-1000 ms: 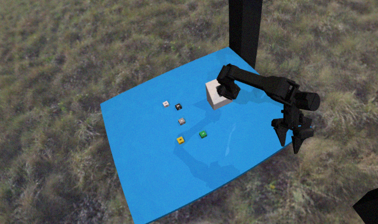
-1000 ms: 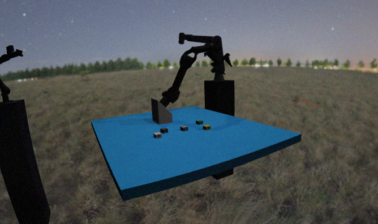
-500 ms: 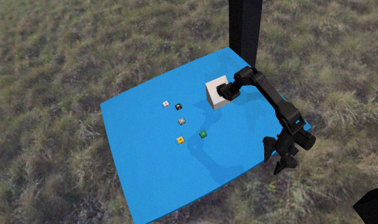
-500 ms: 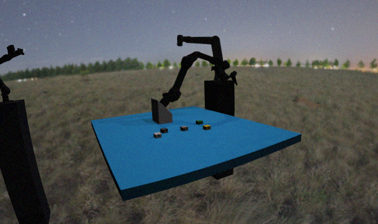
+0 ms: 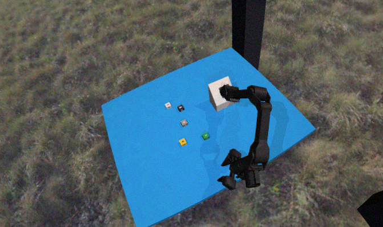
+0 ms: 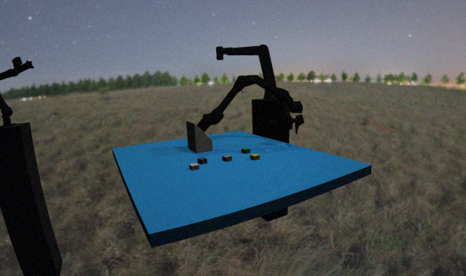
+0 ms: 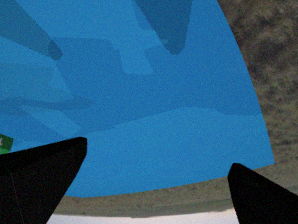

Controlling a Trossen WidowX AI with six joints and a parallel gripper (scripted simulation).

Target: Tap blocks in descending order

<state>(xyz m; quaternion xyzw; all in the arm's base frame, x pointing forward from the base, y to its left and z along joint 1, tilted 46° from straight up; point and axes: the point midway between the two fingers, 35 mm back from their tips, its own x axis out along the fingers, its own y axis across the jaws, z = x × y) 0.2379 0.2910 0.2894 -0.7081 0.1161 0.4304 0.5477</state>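
Right now the yellow block is 260 mm to the right of my gripper tip, 90 mm ahead of it and 50 mm below it. From my gripper tip the other things lie so: black block: 490 mm to the right, 50 mm below; then green block: 240 mm to the right, 50 mm below, 40 mm behind; then grey block: 380 mm to the right, 50 mm below, 30 mm ahead.
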